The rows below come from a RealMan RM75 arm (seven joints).
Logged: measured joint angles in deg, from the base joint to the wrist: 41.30 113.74 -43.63 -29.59 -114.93 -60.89 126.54; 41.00 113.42 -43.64 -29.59 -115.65 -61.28 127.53; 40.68 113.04 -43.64 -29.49 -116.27 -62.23 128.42; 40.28 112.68 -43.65 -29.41 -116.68 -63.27 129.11; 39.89 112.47 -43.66 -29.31 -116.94 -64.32 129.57; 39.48 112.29 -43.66 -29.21 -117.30 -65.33 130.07; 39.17 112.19 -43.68 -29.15 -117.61 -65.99 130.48; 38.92 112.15 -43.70 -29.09 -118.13 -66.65 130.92; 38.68 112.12 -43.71 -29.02 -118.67 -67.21 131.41; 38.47 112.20 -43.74 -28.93 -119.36 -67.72 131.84; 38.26 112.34 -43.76 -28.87 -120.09 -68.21 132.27; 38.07 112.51 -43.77 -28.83 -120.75 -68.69 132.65; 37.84 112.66 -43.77 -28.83 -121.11 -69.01 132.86; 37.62 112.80 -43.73 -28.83 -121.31 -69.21 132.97; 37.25 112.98 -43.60 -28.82 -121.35 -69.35 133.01; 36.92 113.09 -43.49 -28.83 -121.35 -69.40 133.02; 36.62 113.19 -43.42 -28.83 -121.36 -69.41 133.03; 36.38 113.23 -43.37 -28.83 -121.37 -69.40 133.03; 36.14 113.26 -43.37 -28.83 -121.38 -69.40 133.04
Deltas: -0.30 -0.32 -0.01 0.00 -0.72 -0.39 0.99; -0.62 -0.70 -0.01 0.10 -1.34 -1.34 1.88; -1.02 -1.06 -0.02 0.18 -1.75 -2.38 2.57; -1.41 -1.27 -0.03 0.28 -2.01 -3.43 3.03; -1.82 -1.45 -0.03 0.38 -2.37 -4.44 3.53; -2.13 -1.55 -0.05 0.44 -2.68 -5.10 3.94; -2.38 -1.59 -0.07 0.50 -3.20 -5.76 4.38; -2.62 -1.62 -0.08 0.57 -3.74 -6.32 4.87; -2.83 -1.54 -0.11 0.66 -4.43 -6.83 5.30; -3.04 -1.40 -0.13 0.72 -5.16 -7.32 5.73; -3.23 -1.23 -0.14 0.76 -5.82 -7.80 6.11; -3.46 -1.08 -0.14 0.76 -6.18 -8.12 6.32; -3.68 -0.94 -0.10 0.76 -6.38 -8.32 6.43; -4.05 -0.76 0.03 0.77 -6.42 -8.46 6.47; -4.38 -0.65 0.14 0.76 -6.42 -8.51 6.48; -4.68 -0.55 0.21 0.76 -6.43 -8.52 6.49; -4.92 -0.51 0.26 0.76 -6.44 -8.51 6.49; -5.16 -0.48 0.26 0.76 -6.45 -8.51 6.50
